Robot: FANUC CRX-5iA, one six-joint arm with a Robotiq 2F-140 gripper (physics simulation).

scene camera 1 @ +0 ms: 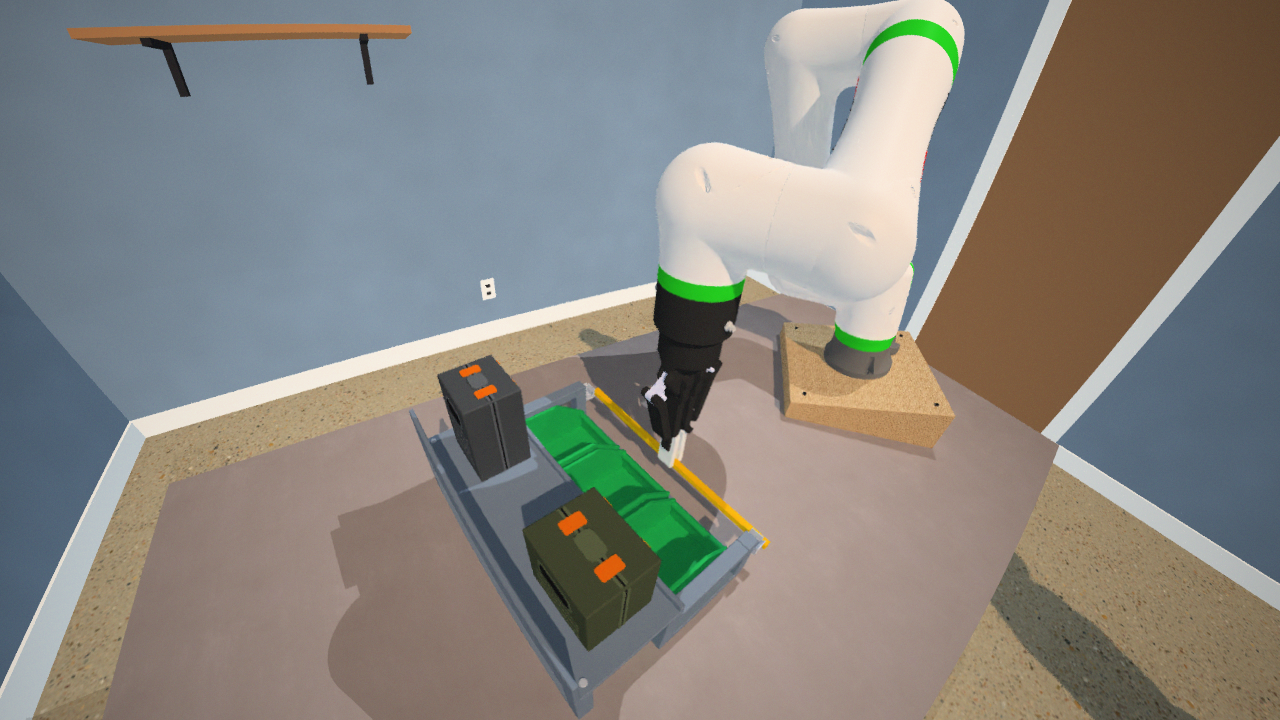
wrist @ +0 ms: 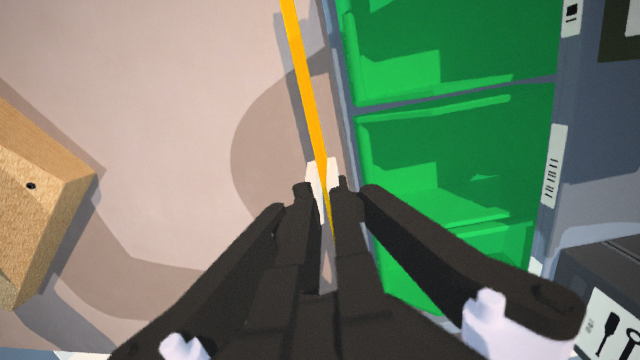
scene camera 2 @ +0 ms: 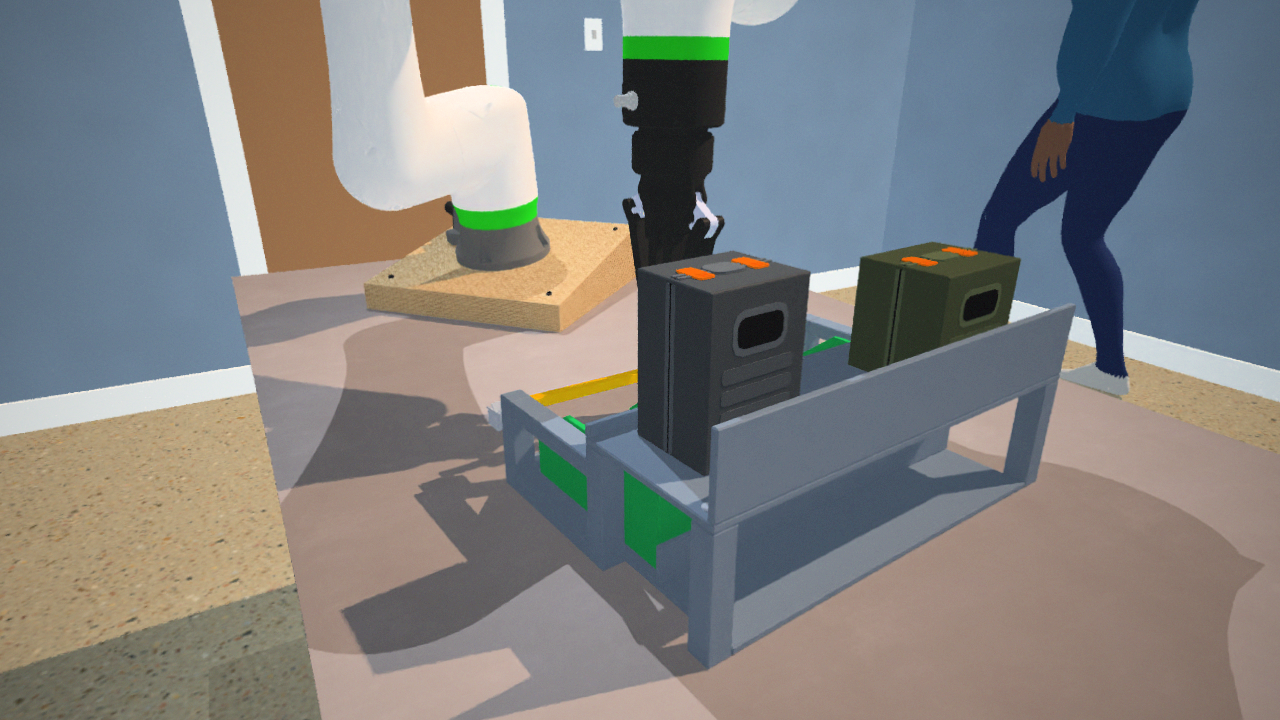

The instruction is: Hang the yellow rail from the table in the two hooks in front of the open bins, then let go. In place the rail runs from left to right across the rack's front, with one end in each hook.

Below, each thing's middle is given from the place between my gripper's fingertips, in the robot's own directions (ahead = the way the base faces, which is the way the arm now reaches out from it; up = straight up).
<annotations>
Right now my hand is right at the yellow rail [scene camera 1: 678, 466].
</annotations>
